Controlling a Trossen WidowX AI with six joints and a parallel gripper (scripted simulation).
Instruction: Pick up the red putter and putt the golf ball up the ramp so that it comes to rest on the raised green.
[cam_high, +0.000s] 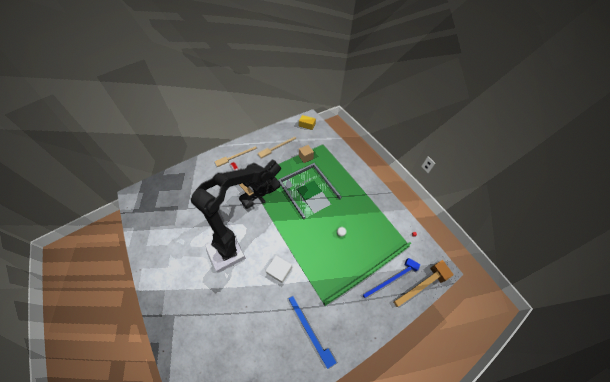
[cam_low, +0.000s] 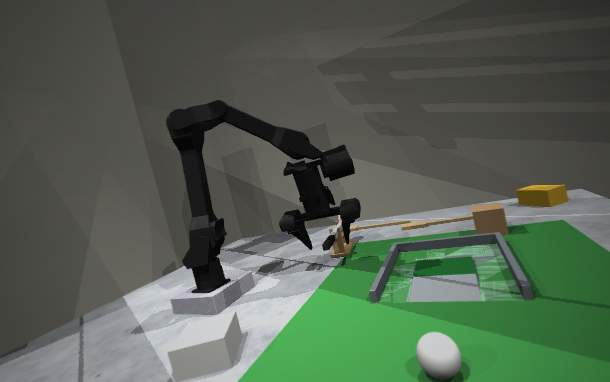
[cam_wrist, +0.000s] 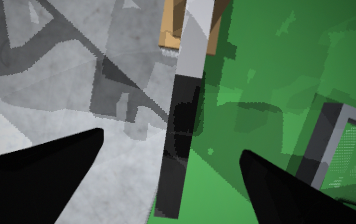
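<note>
Right now the white block is 340 mm to the right of my gripper tip, 50 mm behind it and 30 mm below it. From my gripper tip the other things lie so: green mat: 260 mm ahead, 170 mm to the right, 50 mm below; then brown cube: 330 mm ahead, 170 mm to the left, 20 mm below; then wooden stand: 130 mm to the left, 30 mm behind, 20 mm below.
</note>
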